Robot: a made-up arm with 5 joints.
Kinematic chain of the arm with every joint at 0, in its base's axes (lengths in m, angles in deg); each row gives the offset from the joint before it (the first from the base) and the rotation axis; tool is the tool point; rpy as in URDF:
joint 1: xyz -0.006 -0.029 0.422 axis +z
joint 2: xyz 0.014 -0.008 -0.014 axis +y
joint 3: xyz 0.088 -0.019 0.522 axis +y
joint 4: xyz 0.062 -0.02 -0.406 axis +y
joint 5: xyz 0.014 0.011 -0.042 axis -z
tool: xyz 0.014 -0.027 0.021 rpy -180 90 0
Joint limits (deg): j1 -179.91..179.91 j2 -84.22..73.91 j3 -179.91..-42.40 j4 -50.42..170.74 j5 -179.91..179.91
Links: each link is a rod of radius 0.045 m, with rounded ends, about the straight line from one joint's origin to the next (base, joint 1, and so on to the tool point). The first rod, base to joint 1, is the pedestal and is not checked.
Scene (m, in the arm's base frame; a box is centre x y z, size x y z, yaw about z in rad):
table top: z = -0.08
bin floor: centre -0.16 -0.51 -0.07 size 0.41 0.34 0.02 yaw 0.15
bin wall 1: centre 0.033 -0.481 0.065 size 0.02 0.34 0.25 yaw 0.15
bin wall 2: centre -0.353 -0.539 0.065 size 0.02 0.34 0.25 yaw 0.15
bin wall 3: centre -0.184 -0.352 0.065 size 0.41 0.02 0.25 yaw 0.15
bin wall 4: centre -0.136 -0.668 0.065 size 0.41 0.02 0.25 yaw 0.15
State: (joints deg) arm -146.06 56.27 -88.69 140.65 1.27
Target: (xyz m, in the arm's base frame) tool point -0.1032 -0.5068 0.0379
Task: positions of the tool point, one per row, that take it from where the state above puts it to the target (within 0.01 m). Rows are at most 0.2 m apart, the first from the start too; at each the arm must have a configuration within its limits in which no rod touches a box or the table.
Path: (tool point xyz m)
1: -0.5189 -0.4839 0.3004
2: -0.3729 -0.5342 0.3081
3: -0.2299 -0.5402 0.3192
4: -0.1032 -0.5068 0.3336
5: -0.1049 -0.5265 0.2402
6: -0.1049 -0.5270 0.1403
7: -0.1032 -0.5068 0.0379

